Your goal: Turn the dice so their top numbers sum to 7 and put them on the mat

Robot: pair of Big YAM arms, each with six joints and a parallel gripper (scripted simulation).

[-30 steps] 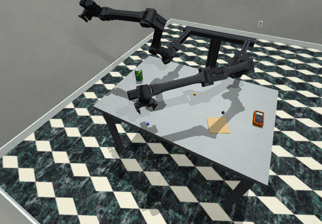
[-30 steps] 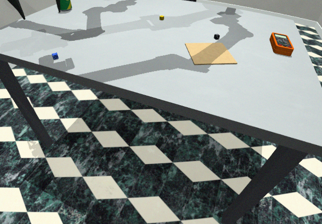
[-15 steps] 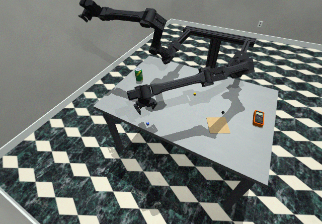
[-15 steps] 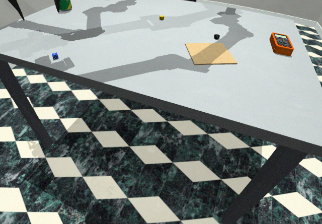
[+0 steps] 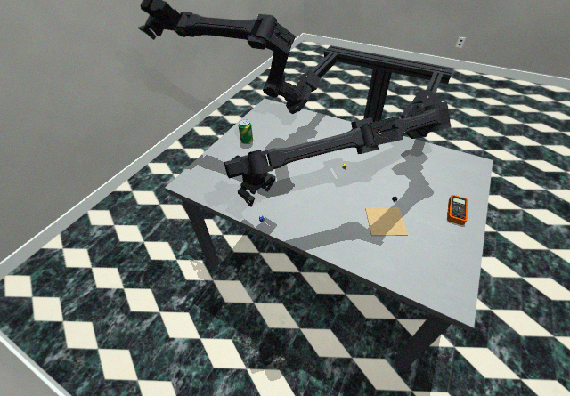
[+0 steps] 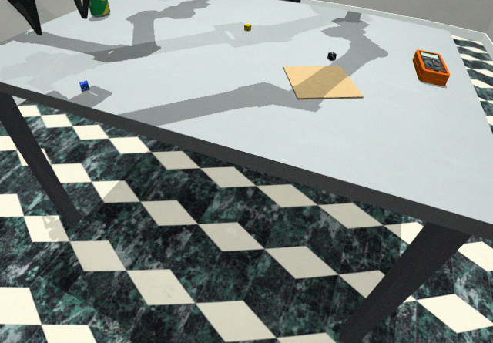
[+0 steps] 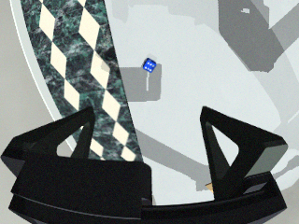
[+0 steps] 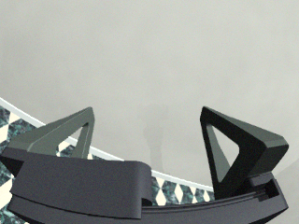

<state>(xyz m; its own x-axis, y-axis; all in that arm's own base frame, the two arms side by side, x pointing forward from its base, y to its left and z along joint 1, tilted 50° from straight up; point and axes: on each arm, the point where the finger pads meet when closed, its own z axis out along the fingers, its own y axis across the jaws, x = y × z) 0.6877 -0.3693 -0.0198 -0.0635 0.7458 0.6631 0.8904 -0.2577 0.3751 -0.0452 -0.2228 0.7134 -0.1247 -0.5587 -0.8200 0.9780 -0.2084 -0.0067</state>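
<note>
Now: the blue die 140 mm below my left hand. Also, from my left hand: tan mat: 470 mm to the left, 180 mm behind, 140 mm below; black die: 490 mm to the left, 310 mm behind, 140 mm below; yellow die: 430 mm behind, 240 mm to the left, 140 mm below.
</note>
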